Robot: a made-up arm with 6 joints.
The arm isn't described. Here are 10 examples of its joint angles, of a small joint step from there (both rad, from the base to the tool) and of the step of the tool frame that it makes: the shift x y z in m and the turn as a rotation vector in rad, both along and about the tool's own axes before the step.
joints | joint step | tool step
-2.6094 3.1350 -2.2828 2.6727 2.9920 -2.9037 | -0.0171 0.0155 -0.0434 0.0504 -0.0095 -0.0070 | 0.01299 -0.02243 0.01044 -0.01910 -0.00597 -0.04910
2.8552 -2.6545 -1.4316 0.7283 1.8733 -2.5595 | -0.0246 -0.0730 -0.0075 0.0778 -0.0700 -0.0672 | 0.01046 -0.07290 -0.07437 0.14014 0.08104 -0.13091
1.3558 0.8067 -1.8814 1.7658 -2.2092 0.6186 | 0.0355 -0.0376 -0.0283 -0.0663 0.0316 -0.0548 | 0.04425 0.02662 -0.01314 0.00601 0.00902 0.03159
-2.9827 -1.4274 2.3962 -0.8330 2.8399 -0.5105 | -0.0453 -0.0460 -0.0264 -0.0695 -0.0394 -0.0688 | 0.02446 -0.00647 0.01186 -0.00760 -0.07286 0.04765
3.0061 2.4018 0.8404 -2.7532 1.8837 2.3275 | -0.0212 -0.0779 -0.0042 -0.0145 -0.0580 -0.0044 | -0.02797 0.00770 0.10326 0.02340 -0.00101 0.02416
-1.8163 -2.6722 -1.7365 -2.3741 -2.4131 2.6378 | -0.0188 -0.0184 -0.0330 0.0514 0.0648 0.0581 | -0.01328 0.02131 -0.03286 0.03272 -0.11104 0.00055
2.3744 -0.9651 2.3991 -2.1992 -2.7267 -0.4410 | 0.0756 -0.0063 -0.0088 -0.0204 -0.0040 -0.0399 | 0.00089 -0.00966 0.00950 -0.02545 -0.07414 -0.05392
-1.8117 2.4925 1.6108 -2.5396 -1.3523 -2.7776 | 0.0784 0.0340 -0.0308 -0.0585 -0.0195 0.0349 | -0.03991 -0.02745 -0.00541 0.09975 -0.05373 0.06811
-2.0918 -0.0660 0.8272 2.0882 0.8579 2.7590 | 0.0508 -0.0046 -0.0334 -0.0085 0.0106 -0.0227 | -0.02730 -0.03630 0.02551 0.05277 -0.04214 -0.01622
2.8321 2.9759 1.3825 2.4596 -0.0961 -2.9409 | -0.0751 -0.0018 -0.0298 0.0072 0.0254 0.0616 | -0.06009 0.03863 -0.01190 -0.05802 -0.08286 0.09288
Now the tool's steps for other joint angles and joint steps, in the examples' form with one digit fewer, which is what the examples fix.
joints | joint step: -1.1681 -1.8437 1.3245 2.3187 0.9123 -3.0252 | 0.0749 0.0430 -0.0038 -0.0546 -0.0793 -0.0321
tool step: 0.0903 -0.0344 -0.0496 0.0181 0.1310 -0.0205
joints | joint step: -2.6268 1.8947 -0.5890 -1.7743 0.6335 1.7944 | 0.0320 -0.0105 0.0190 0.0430 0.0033 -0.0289
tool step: 0.0064 0.0410 -0.0246 -0.0212 0.0379 0.0107
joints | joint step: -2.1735 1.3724 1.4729 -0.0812 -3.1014 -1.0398 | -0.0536 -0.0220 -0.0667 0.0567 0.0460 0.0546
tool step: 0.0763 0.0257 0.0197 0.0270 -0.0354 -0.0538
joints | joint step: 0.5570 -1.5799 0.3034 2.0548 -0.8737 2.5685 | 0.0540 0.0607 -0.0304 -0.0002 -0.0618 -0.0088
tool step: 0.0509 0.0594 0.0792 -0.0785 0.0938 -0.0010
